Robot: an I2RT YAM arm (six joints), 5 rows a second.
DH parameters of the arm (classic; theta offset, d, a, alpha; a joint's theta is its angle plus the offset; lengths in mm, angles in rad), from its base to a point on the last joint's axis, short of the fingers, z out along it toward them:
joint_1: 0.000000 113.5 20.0 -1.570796
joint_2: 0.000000 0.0 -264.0 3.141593
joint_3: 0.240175 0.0 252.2 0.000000
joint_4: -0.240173 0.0 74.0 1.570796
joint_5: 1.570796 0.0 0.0 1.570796
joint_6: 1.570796 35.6 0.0 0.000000
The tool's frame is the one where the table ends.
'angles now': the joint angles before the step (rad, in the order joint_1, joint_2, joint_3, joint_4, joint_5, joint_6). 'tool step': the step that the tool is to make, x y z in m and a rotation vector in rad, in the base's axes. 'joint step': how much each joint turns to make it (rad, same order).
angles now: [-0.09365 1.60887 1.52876 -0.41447 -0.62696 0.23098]
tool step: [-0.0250 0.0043 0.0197 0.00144 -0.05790 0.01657]
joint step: [0.00449 -0.09410 -0.03565 -0.00049 -0.01381 0.00072]
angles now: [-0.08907 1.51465 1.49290 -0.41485 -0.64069 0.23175]
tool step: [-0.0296 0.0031 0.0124 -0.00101 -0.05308 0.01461]
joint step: [0.00011 -0.11034 -0.06662 0.00744 -0.01477 -0.00300]
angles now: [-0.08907 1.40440 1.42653 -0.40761 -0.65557 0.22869]
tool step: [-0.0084 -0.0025 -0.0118 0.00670 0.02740 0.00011]
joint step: [-0.01171 -0.03430 -0.06524 0.00237 -0.01247 -0.00108]
